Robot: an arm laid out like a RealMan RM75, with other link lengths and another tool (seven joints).
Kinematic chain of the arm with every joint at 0, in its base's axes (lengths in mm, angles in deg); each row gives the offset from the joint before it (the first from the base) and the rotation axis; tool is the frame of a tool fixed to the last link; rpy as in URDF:
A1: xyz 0 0 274.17 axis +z
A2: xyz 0 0 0 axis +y
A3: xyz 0 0 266.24 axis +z
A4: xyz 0 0 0 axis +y
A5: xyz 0 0 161.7 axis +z
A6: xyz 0 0 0 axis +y
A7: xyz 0 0 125.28 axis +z
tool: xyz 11 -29 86 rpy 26.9 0 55.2
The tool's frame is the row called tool.
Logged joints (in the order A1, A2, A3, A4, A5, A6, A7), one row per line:
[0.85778, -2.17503, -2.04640, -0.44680, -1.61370, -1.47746, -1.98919]
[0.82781, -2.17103, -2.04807, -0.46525, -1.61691, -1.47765, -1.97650]
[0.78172, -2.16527, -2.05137, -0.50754, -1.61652, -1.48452, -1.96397]
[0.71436, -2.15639, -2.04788, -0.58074, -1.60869, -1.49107, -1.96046]
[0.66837, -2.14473, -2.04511, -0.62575, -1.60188, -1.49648, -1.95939]
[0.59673, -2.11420, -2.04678, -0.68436, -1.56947, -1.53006, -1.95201]
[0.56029, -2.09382, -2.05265, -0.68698, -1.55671, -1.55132, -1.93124]
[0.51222, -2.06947, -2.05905, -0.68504, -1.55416, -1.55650, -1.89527]
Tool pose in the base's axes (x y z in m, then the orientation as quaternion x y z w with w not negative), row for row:
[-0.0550, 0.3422, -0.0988, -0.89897, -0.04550, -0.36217, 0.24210]
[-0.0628, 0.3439, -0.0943, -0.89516, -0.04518, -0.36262, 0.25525]
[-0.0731, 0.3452, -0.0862, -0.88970, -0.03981, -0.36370, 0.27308]
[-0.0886, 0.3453, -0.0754, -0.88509, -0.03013, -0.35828, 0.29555]
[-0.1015, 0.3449, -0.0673, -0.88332, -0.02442, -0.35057, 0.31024]
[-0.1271, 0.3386, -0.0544, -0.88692, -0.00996, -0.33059, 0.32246]
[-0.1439, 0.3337, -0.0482, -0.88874, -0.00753, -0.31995, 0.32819]
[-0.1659, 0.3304, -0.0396, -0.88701, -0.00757, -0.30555, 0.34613]
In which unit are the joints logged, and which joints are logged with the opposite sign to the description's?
The joints are logged in radians. Opposite sign: A1, A6.
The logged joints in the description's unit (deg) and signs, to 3 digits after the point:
[-49.147, -124.620, -117.250, -25.600, -92.458, 84.652, -113.972]
[-47.430, -124.391, -117.346, -26.657, -92.642, 84.663, -113.245]
[-44.789, -124.061, -117.535, -29.080, -92.620, 85.057, -112.527]
[-40.930, -123.552, -117.335, -33.274, -92.171, 85.432, -112.326]
[-38.295, -122.884, -117.176, -35.853, -91.781, 85.742, -112.265]
[-34.190, -121.135, -117.272, -39.211, -89.924, 87.666, -111.842]
[-32.102, -119.967, -117.608, -39.361, -89.193, 88.884, -110.652]
[-29.348, -118.572, -117.975, -39.250, -89.047, 89.181, -108.591]

